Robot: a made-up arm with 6 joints.
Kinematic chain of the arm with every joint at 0, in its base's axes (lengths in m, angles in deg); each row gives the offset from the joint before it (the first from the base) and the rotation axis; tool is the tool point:
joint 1: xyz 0 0 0.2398 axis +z
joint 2: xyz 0 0.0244 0 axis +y
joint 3: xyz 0 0 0.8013 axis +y
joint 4: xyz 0 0 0.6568 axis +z
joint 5: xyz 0 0 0 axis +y
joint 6: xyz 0 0 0.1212 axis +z
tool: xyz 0 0 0
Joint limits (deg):
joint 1: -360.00..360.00
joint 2: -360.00..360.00
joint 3: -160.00..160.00
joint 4: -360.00..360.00
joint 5: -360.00..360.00
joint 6: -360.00..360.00
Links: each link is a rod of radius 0.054 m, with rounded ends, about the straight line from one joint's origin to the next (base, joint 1, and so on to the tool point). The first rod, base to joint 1, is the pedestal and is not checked.
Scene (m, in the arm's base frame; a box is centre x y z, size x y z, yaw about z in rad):
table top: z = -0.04
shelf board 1: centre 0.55 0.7 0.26 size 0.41 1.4 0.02 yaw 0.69
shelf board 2: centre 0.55 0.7 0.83 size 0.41 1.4 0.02 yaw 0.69
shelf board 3: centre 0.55 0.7 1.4 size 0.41 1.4 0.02 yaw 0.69
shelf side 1: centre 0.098 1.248 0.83 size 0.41 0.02 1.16 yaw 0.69
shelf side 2: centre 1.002 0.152 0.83 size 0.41 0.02 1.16 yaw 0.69
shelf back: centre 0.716 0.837 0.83 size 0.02 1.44 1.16 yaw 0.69
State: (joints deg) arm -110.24 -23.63 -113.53 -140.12 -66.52 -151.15
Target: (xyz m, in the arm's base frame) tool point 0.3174 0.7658 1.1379
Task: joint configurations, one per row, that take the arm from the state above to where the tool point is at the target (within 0.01 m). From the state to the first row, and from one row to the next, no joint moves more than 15 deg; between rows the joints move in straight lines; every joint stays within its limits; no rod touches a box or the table.
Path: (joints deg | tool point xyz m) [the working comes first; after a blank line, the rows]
Joints at the target: -106.31 -8.51 -80.10 -143.59 -65.05 -151.15
Straight joint move there: touches shelf board 2.

1: -103.10 -16.01 -124.57 -140.21 -67.16 -151.15 | 0.2598 0.6934 0.5208
2: -95.96 -8.39 -135.61 -140.30 -67.80 -151.15 | 0.1578 0.5865 0.5149
3: -94.12 -2.73 -122.88 -141.76 -67.68 -151.15 | 0.1410 0.6524 0.7026
4: -92.27 2.93 -110.14 -143.23 -67.56 -151.15 | 0.1174 0.6530 0.9178
5: -90.43 8.59 -97.41 -144.70 -67.45 -151.15 | 0.0934 0.5809 1.1379
6: -98.37 0.04 -88.76 -144.14 -66.25 -151.15 | 0.1907 0.6824 1.1467
7: -106.31 -8.51 -80.10 -143.59 -65.05 -151.15 | 0.3175 0.7658 1.1379

